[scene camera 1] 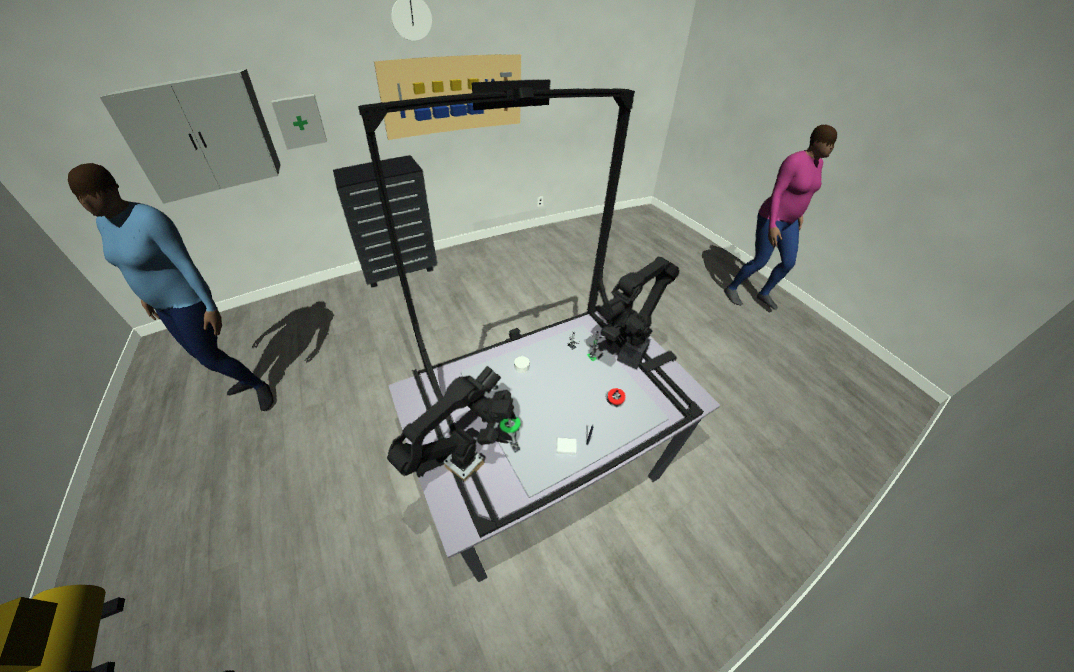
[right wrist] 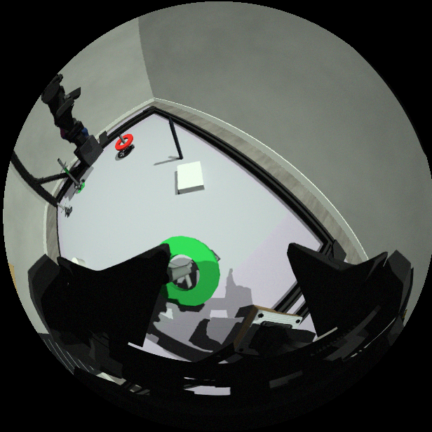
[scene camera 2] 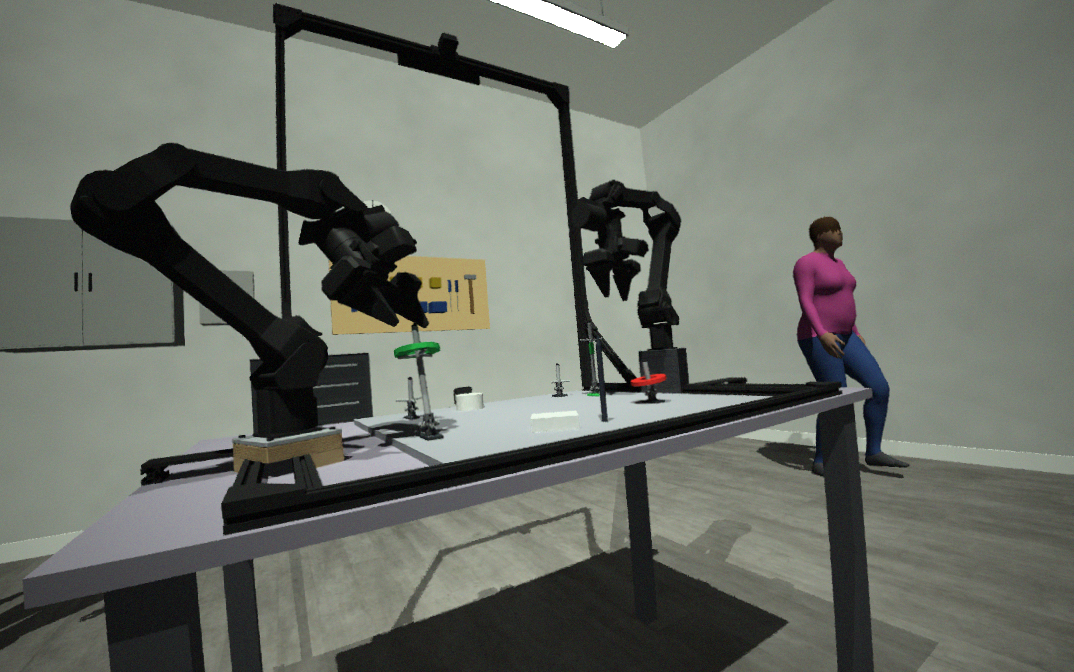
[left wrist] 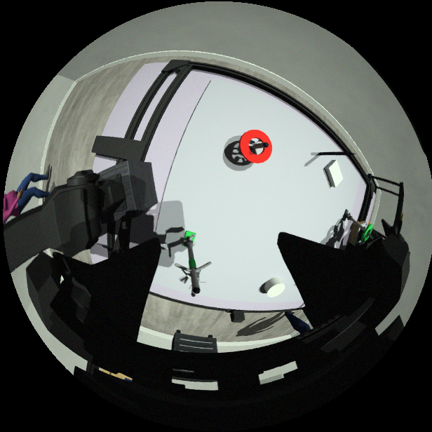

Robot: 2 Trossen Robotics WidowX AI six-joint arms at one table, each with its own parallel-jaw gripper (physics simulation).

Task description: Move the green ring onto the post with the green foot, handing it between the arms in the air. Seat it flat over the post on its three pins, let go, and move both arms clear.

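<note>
There's a green ring (right wrist: 209, 273) here, along with a white block (right wrist: 189, 177). As for my grippers, my right gripper (scene camera 2: 412, 325) is visible, and you'd find it in scene camera 1 (scene camera 1: 511, 430) and in the right wrist view (right wrist: 231, 250) too. My left gripper (scene camera 2: 616, 299) also appears in the left wrist view (left wrist: 219, 242) and in the right wrist view (right wrist: 71, 128).
</note>
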